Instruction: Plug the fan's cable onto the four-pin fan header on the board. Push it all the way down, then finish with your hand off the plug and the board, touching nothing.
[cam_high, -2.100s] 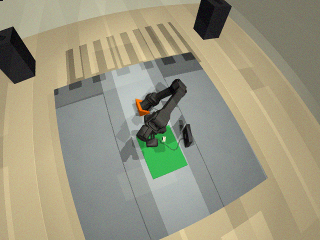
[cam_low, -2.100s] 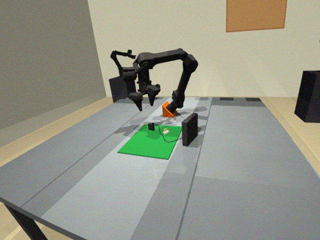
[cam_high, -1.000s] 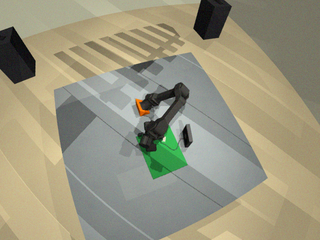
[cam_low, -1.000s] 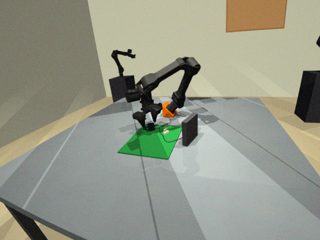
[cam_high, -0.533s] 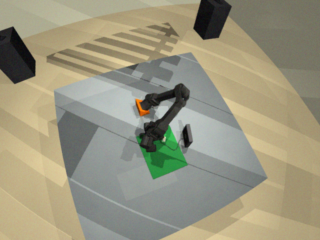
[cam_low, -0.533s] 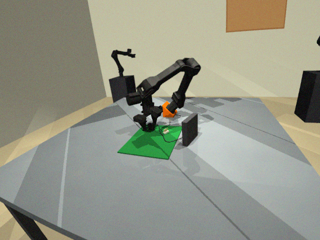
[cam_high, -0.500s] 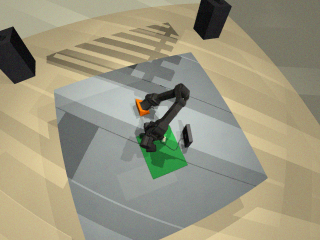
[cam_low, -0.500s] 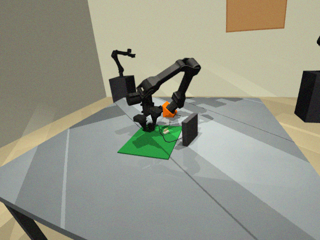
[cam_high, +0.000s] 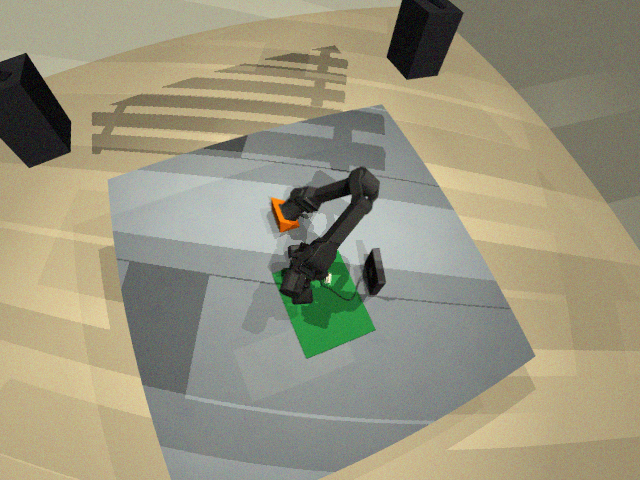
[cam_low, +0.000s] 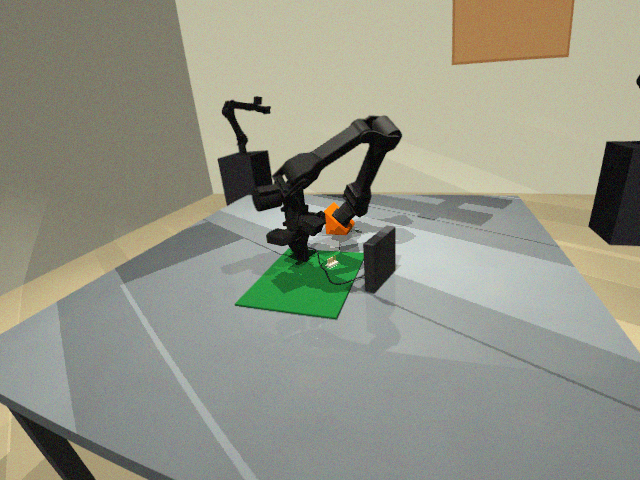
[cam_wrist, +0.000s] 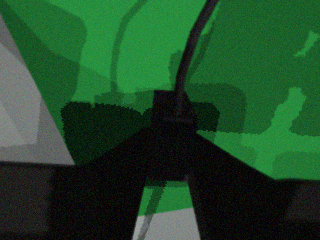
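My gripper tip is 10 cm to the right of the header, 2 cm short of it and 2 cm above it. Round my gripper tip: black fan (22 cm to the left, 7 cm ahead, 4 cm above); green board (9 cm ahead, 5 cm to the left, 3 cm below); black plug (1 cm to the left, 1 cm above).
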